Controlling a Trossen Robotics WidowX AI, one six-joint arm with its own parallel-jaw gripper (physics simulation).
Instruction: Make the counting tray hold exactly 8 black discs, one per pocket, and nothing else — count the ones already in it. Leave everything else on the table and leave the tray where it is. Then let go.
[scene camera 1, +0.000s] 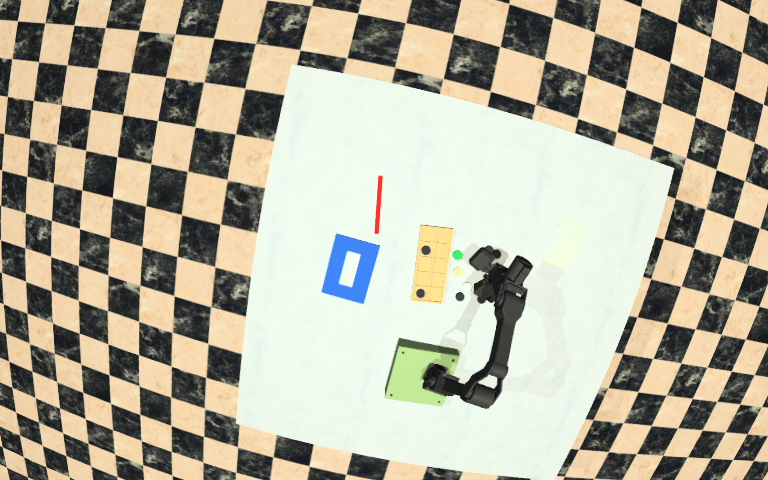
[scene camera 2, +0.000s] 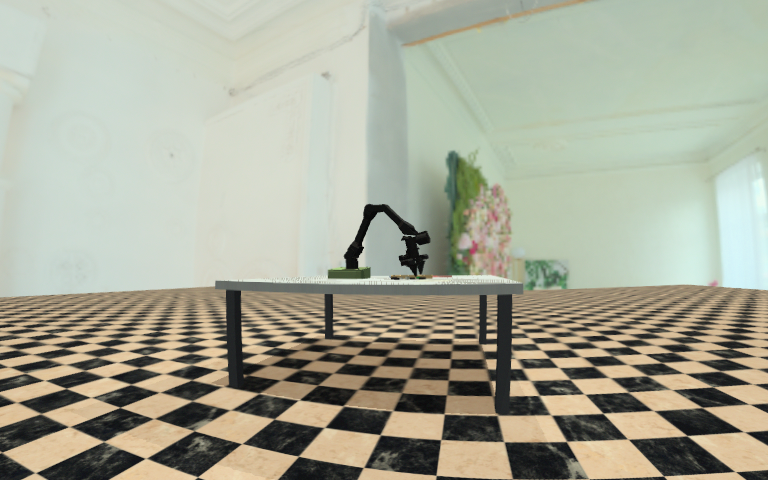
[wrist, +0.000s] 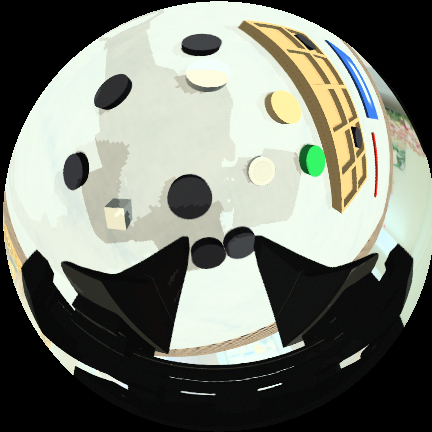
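My gripper (scene camera 1: 490, 259) is 1450 mm from the lens. As for the tan counting tray (scene camera 1: 430, 274), I find it 1440 mm from the lens.
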